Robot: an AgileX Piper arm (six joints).
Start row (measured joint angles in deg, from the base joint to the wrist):
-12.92 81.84 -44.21 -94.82 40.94 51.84
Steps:
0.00 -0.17 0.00 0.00 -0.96 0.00
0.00 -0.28 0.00 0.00 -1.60 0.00
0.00 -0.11 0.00 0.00 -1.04 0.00
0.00 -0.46 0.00 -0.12 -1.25 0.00
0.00 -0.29 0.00 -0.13 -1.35 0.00
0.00 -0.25 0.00 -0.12 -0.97 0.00
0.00 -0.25 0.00 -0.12 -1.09 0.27
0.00 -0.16 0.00 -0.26 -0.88 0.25
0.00 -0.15 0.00 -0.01 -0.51 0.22
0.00 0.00 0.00 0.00 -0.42 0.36
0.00 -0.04 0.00 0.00 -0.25 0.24
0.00 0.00 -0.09 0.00 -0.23 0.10
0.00 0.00 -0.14 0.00 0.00 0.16
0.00 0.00 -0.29 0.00 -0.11 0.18
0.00 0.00 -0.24 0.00 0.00 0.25
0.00 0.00 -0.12 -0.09 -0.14 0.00
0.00 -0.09 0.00 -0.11 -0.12 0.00
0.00 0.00 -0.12 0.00 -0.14 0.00
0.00 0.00 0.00 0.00 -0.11 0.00
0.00 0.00 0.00 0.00 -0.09 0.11
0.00 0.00 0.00 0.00 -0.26 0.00
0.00 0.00 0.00 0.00 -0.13 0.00
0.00 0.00 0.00 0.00 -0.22 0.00
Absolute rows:
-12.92 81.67 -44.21 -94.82 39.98 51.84
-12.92 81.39 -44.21 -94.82 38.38 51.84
-12.92 81.28 -44.21 -94.82 37.34 51.84
-12.92 80.82 -44.21 -94.94 36.09 51.84
-12.92 80.53 -44.21 -95.07 34.74 51.84
-12.92 80.28 -44.21 -95.19 33.77 51.84
-12.92 80.03 -44.21 -95.31 32.68 52.11
-12.92 79.87 -44.21 -95.57 31.80 52.36
-12.92 79.72 -44.21 -95.58 31.29 52.58
-12.92 79.72 -44.21 -95.58 30.87 52.94
-12.92 79.68 -44.21 -95.58 30.62 53.18
-12.92 79.68 -44.30 -95.58 30.39 53.28
-12.92 79.68 -44.44 -95.58 30.39 53.44
-12.92 79.68 -44.73 -95.58 30.28 53.62
-12.92 79.68 -44.97 -95.58 30.28 53.87
-12.92 79.68 -45.09 -95.67 30.14 53.87
-12.92 79.59 -45.09 -95.78 30.02 53.87
-12.92 79.59 -45.21 -95.78 29.88 53.87
-12.92 79.59 -45.21 -95.78 29.77 53.87
-12.92 79.59 -45.21 -95.78 29.68 53.98
-12.92 79.59 -45.21 -95.78 29.42 53.98
-12.92 79.59 -45.21 -95.78 29.29 53.98
-12.92 79.59 -45.21 -95.78 29.07 53.98

